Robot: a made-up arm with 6 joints.
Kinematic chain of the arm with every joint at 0, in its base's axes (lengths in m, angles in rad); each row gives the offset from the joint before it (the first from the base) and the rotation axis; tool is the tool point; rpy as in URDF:
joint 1: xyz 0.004 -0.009 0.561 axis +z
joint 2: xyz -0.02 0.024 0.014 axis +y
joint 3: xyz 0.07 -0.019 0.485 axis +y
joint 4: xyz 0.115 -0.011 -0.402 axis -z
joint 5: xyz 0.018 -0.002 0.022 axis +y
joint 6: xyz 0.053 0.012 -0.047 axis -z
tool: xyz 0 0.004 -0.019 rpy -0.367 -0.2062 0.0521
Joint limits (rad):
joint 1: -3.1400..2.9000
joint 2: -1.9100..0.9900
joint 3: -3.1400..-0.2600
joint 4: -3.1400..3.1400
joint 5: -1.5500..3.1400
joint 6: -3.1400..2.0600
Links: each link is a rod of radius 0.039 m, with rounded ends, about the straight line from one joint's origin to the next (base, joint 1, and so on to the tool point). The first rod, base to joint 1, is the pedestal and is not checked.
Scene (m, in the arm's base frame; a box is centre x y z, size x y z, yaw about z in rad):
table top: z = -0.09
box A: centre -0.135 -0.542 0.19 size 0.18 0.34 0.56 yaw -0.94
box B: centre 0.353 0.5 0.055 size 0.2 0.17 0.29 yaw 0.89
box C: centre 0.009 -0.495 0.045 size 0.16 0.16 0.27 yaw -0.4
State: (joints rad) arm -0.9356 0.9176 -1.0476 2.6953 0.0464 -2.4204
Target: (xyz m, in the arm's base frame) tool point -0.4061 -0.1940 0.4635
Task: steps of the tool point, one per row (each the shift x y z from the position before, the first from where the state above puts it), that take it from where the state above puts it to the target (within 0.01 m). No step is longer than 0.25 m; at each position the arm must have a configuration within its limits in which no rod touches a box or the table.
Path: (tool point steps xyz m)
1: -0.1065 -0.1082 0.1251
2: -0.1486 -0.0507 0.1407
3: -0.1662 0.0507 -0.0571
4: -0.1348 0.0977 -0.0491
5: -0.0910 0.1291 -0.0408
6: -0.0416 0.1426 -0.0326

